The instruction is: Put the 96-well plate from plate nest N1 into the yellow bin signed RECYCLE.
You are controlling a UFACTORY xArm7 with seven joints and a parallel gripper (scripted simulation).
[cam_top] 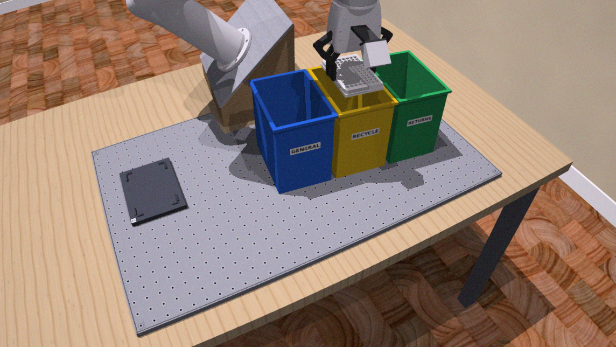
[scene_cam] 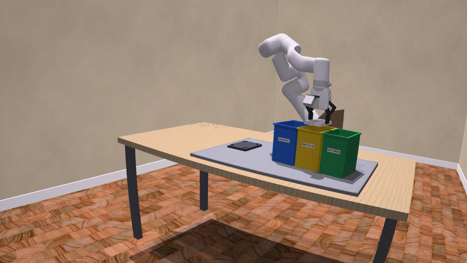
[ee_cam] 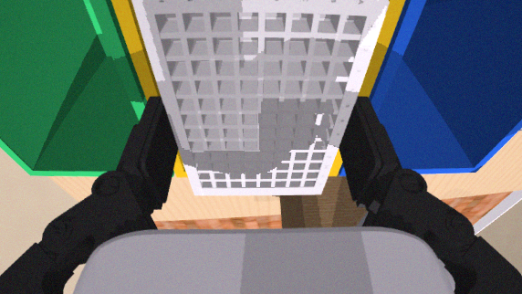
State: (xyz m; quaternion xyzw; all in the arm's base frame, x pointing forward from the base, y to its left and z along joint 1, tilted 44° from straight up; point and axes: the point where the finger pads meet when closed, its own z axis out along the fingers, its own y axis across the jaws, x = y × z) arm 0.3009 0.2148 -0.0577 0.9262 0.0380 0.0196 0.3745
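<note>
The yellow recycle bin is 13 cm below my hand. From my hand the other things lie so: blue general bin 1 cm ahead, 13 cm to the right, 13 cm below; white 96-well plate 1 cm below; green returns bin 1 cm behind, 13 cm to the left, 13 cm below.
</note>
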